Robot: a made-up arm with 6 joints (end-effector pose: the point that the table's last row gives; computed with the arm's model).
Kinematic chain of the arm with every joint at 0, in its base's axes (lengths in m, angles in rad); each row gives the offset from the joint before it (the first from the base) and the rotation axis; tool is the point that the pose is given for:
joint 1: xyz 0 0 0.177 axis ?
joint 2: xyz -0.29 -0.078 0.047 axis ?
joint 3: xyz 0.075 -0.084 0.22 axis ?
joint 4: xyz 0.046 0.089 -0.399 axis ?
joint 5: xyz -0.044 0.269 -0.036 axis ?
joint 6: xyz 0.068 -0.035 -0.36 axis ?
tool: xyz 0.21 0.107 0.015
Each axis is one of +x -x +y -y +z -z.
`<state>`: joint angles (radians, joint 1 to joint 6).
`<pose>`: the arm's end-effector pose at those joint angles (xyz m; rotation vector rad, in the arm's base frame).
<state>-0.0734 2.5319 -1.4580 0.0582 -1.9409 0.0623</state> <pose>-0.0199 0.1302 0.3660 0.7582 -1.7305 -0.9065</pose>
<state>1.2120 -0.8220 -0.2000 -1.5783 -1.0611 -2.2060</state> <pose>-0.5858 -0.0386 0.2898 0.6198 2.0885 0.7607</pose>
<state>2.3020 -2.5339 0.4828 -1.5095 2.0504 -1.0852</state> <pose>-0.3755 0.4709 -0.1750 0.0110 -0.0573 1.2965</pose>
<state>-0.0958 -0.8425 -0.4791 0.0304 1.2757 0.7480</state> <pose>-0.4637 -0.5420 -0.2516 -0.7094 1.3546 -0.1485</pose>
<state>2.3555 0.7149 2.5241 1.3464 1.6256 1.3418</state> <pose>0.3998 0.5996 0.7788 -1.3506 -0.9416 0.6181</pose>
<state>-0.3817 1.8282 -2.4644 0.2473 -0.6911 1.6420</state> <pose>-0.0349 -0.3029 -0.8280 -0.9865 -0.2127 2.3347</pose>
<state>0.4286 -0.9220 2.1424 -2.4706 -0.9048 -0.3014</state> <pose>-0.1673 0.4089 -0.0765 -0.4115 1.0761 -2.5525</pose>
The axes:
joint 1: -z
joint 2: +x
joint 3: +x
joint 4: +z
joint 5: +y
joint 6: +z

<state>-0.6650 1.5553 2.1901 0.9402 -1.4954 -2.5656</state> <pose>0.5248 -0.6991 0.3674 -0.2394 -1.1396 -0.0073</pose>
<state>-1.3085 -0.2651 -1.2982 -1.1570 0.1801 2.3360</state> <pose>0.8191 -0.2071 0.0024 -1.7342 -0.0431 1.9301</pose>
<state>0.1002 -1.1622 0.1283 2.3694 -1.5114 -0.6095</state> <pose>-0.5306 0.0965 0.1662 0.8168 0.4567 1.0371</pose>
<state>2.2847 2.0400 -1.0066 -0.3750 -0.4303 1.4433</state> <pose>0.4432 -0.4915 0.0767 -0.4852 -0.8873 -1.3238</pose>
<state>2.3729 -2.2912 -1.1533 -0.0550 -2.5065 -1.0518</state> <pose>0.1241 0.1823 0.2006 -0.3220 0.5985 -0.1233</pose>
